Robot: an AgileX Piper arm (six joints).
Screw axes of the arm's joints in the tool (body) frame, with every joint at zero. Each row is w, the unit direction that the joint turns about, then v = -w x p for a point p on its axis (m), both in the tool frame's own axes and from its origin. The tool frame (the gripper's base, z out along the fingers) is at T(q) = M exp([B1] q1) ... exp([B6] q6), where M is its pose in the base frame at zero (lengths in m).
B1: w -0.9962 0 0.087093 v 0.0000 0.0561 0.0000
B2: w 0 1 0 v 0.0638 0.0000 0.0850
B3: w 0 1 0 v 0.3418 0.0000 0.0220
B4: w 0 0 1 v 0.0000 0.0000 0.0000
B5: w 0 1 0 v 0.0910 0.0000 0.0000
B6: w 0 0 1 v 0.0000 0.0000 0.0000
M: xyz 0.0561 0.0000 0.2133 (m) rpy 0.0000 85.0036 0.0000 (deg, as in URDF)
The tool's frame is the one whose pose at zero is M.
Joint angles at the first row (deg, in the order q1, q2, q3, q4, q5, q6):
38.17, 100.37, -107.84, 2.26, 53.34, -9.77
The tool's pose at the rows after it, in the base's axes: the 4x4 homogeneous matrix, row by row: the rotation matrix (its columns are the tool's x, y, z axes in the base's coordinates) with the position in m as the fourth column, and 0 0 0 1 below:
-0.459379, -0.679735, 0.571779, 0.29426; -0.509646, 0.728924, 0.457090, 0.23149; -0.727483, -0.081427, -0.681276, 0.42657; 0, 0, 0, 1
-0.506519, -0.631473, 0.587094, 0.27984; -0.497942, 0.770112, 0.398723, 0.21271; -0.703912, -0.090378, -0.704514, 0.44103; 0, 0, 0, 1
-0.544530, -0.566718, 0.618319, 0.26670; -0.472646, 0.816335, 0.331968, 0.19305; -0.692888, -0.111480, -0.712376, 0.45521; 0, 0, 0, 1
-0.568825, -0.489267, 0.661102, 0.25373; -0.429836, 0.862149, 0.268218, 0.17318; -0.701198, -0.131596, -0.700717, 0.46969; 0, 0, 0, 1
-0.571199, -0.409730, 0.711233, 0.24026; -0.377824, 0.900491, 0.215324, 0.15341; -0.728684, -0.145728, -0.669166, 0.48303; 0, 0, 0, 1
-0.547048, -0.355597, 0.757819, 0.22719; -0.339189, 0.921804, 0.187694, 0.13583; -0.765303, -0.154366, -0.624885, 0.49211; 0, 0, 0, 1
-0.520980, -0.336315, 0.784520, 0.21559; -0.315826, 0.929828, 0.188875, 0.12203; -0.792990, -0.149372, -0.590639, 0.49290; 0, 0, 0, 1
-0.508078, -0.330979, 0.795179, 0.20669; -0.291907, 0.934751, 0.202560, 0.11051; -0.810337, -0.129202, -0.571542, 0.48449; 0, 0, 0, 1
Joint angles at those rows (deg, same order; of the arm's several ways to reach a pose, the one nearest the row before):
38.09, 97.00, -107.90, 0.47, 58.85, -7.00
37.93, 93.82, -107.92, -2.96, 63.98, -3.38
37.73, 90.74, -107.93, -7.17, 68.16, 0.34
37.54, 87.57, -107.75, -11.60, 71.08, 4.15
37.32, 84.01, -106.69, -15.84, 72.19, 7.68
36.89, 80.09, -104.15, -18.80, 71.05, 9.74
36.02, 76.03, -99.86, -19.39, 68.38, 10.46
34.43, 71.95, -93.82, -18.22, 64.60, 10.82

